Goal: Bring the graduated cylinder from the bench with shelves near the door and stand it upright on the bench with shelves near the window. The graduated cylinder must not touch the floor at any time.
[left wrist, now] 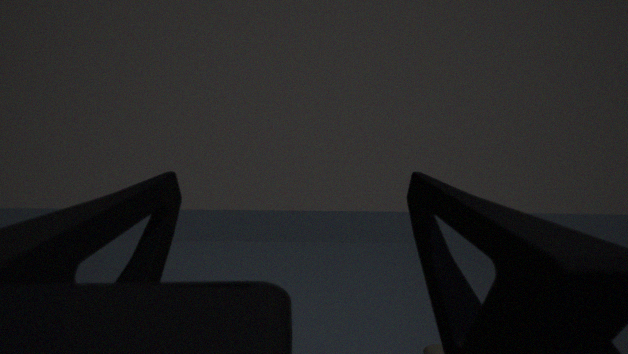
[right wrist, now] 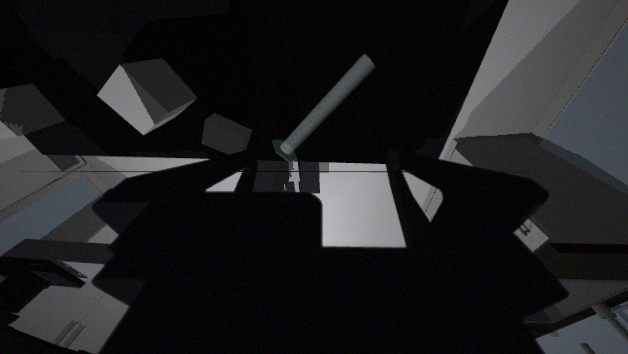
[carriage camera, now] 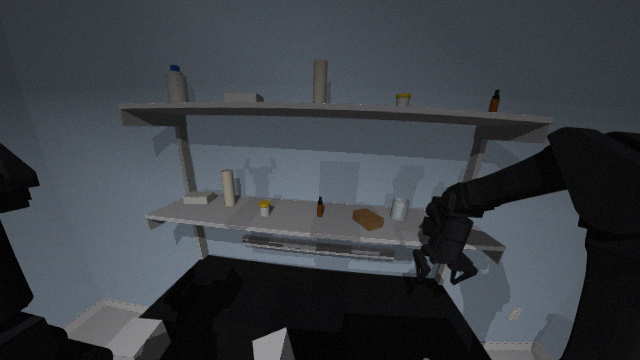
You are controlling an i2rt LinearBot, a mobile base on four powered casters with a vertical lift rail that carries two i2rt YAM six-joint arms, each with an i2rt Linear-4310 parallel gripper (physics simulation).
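Seen in the pictures: left gripper, fingertip midpoint: (left wrist: pixel 295 184); right gripper, fingertip midpoint: (right wrist: pixel 321 156) (carriage camera: pixel 435 282); left arm's base at its link origin: (right wrist: pixel 38 273).
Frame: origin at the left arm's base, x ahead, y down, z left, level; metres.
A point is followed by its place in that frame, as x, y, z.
Note:
The graduated cylinder (right wrist: pixel 330 102) {0.242, 0.362, -0.649} is a pale, slim tube with a wider base in the right wrist view. It appears to stand upright on the black bench top (right wrist: pixel 425 75) {0.289, 0.413, -0.892} (carriage camera: pixel 300 300) {0.572, 0.413, -0.218}. My right gripper (carriage camera: pixel 438 281) {0.314, -0.027, -0.642} (right wrist: pixel 321 156) {0.314, -0.027, -0.642} is open and empty, pointing down in front of the lower shelf's right part, apart from the cylinder. My left gripper (left wrist: pixel 295 184) {0.018, -0.444, 0.006} is open and empty in the left wrist view, facing a plain dim surface. In the carriage view the left arm shows at the left edge; its fingers cannot be made out. Which bench this is cannot be told.
A lower shelf (carriage camera: pixel 295 231) {0.499, -0.044, -0.210} holds a beige cylinder (carriage camera: pixel 228 188) {0.668, -0.139, 0.149}, a brown bottle (carriage camera: pixel 320 209) {0.626, -0.082, -0.298}, a brown block (carriage camera: pixel 368 219) {0.556, -0.084, -0.495} and a clear beaker (carriage camera: pixel 399 209) {0.632, -0.101, -0.647}. The upper shelf (carriage camera: pixel 350 112) {0.544, -0.482, -0.387} holds more bottles and jars. White blocks (carriage camera: pixel 272 345) {0.296, 0.283, -0.167} (right wrist: pixel 125 97) {0.293, 0.283, -0.167} stand on the bench.

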